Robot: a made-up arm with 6 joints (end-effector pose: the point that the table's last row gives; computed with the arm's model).
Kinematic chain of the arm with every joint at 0, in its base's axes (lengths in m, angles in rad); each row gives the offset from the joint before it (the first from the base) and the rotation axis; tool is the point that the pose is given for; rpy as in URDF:
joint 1: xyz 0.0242 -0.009 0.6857 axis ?
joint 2: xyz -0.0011 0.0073 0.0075 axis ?
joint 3: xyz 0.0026 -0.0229 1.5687 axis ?
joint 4: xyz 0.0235 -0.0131 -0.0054 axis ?
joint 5: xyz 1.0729 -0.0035 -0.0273 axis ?
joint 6: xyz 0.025 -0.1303 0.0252 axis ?
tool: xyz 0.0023 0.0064 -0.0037 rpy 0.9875 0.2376 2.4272
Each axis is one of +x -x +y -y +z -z.
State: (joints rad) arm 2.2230 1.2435 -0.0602 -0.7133 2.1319 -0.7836
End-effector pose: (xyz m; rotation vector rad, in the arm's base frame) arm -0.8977 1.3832 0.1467 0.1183 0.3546 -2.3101
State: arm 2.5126 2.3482 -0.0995 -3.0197 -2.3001 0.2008
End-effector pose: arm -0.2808 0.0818 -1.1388 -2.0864 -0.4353 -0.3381
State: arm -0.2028 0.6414 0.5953 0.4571 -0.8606 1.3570
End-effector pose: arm 2.0156 -0.5887 1.9188 -0.2913 -2.9239 -0.4632
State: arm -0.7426 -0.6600 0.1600 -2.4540 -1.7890 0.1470
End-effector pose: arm -0.0306 0.1869 2.7178 0.5684 -0.3966 -2.2481
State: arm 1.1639 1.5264 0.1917 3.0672 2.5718 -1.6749
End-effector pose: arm 0.6679 1.7343 -0.2564 -0.6213 -0.2673 0.9016
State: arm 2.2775 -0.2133 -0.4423 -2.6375 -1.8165 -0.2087
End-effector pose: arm -0.5465 0.4886 1.9602 -0.8685 0.0260 0.8044
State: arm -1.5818 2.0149 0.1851 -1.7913 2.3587 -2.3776
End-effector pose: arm 0.0442 -1.0268 -0.9686 -0.9066 0.0200 0.1150
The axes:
joint 1: +z
joint 2: +y
joint 3: -y
joint 4: -x
joint 5: -y
joint 6: -x

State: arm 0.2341 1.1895 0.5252 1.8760 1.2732 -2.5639
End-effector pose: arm 2.3320 0.5622 0.7092 -1.1262 -0.6055 -1.7534
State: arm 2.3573 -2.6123 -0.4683 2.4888 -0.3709 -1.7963
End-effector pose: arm 1.0196 -1.1033 0.2493 -0.1630 -1.4900 2.4484
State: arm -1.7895 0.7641 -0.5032 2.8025 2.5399 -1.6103
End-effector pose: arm -0.2156 -1.4638 0.8384 -0.2733 0.5810 -2.2716
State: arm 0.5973 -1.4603 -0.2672 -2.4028 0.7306 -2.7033
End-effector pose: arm -0.8837 -0.5494 1.8473 -0.5506 1.4475 1.3167
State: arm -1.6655 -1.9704 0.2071 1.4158 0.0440 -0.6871
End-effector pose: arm 0.1831 2.1713 0.9393 -0.7898 0.9642 -1.0383
